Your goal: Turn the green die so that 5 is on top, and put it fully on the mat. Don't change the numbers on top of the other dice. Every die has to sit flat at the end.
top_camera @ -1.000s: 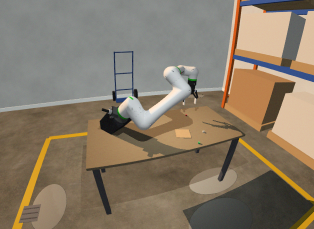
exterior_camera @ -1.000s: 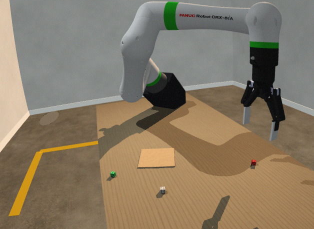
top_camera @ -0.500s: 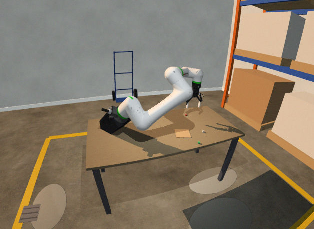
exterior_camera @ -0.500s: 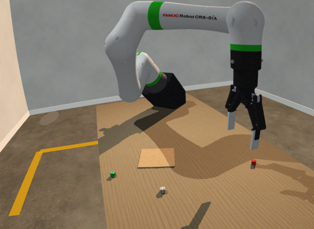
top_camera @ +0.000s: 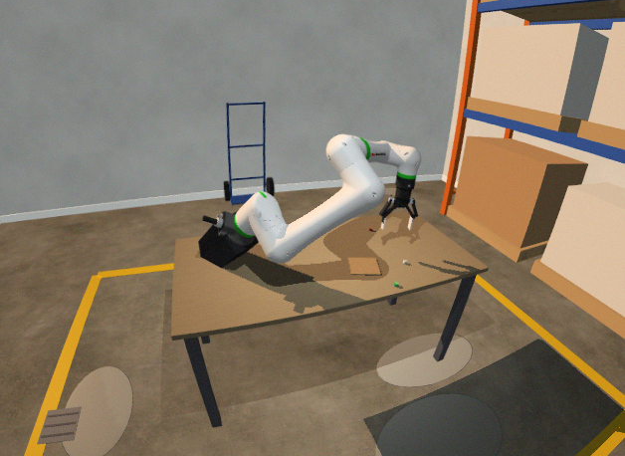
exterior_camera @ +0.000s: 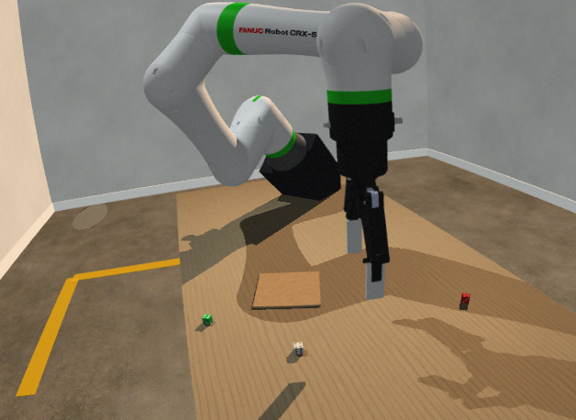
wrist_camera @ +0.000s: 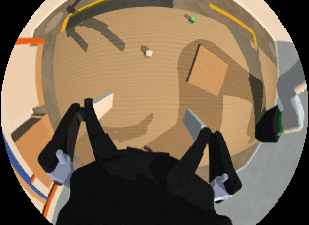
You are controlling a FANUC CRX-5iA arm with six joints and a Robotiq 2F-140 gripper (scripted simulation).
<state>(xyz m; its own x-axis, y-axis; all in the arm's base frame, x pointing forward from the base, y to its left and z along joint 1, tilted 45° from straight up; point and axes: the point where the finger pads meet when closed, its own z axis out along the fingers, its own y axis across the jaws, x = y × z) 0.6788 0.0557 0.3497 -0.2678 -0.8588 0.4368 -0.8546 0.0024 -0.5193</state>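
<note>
The green die is 170 mm behind my hand, 250 mm to the right of it and 130 mm below it. Round my hand: white die (10 mm behind, 120 mm to the right, 130 mm below); then red die (30 mm ahead, 240 mm to the left, 130 mm below); then tan mat (220 mm behind, 60 mm to the right, 140 mm below).
</note>
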